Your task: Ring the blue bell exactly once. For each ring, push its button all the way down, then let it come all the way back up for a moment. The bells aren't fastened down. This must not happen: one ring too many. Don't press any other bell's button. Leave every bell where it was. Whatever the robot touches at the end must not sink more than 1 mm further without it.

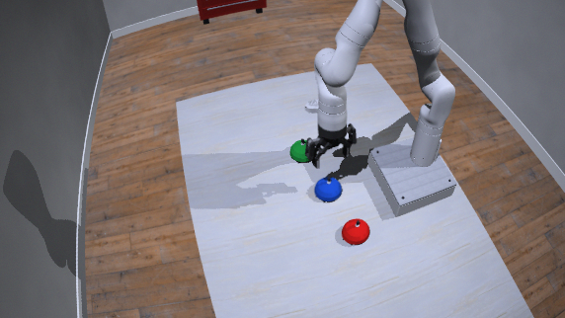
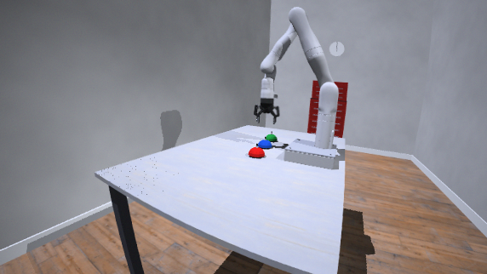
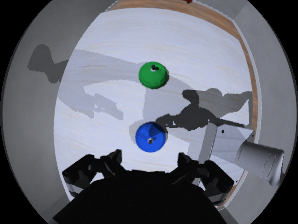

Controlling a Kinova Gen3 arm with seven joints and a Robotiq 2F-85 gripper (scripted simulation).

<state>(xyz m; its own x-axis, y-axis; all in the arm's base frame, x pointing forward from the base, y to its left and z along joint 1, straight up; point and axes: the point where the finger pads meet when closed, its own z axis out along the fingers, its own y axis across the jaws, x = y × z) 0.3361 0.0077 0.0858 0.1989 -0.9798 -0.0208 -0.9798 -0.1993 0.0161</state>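
Now: the blue bell 11 cm below my hand. Round my hand: red bell: 17 cm to the left, 11 cm below, 3 cm behind; then green bell: 18 cm to the right, 11 cm below, 4 cm ahead.
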